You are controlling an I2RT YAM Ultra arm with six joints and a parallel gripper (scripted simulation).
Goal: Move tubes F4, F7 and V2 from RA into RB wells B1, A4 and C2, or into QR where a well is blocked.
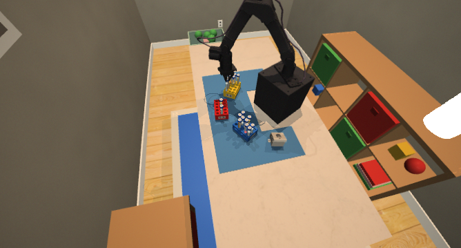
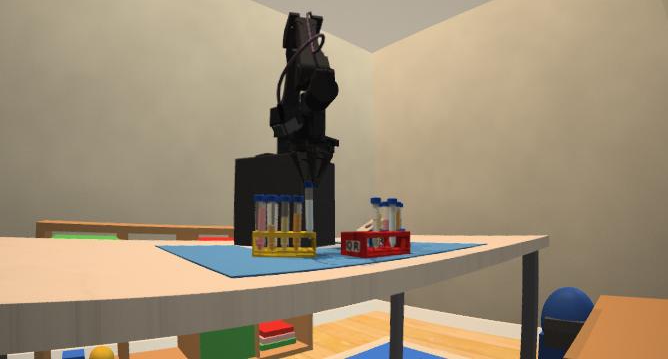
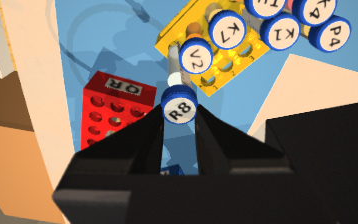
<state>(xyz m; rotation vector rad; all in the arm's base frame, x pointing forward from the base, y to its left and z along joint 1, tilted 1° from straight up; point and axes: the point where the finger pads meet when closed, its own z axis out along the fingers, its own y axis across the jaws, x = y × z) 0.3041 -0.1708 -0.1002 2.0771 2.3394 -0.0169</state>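
Now: the tube R8 60 mm below my hand and 10 mm to the right of it. From my hand the other things lie so: red rack (130 mm below, 120 mm to the left, 80 mm ahead); then rack RB (130 mm below, 50 mm behind, 30 mm to the right); then tube (120 mm to the left, 90 mm below, 80 mm ahead).
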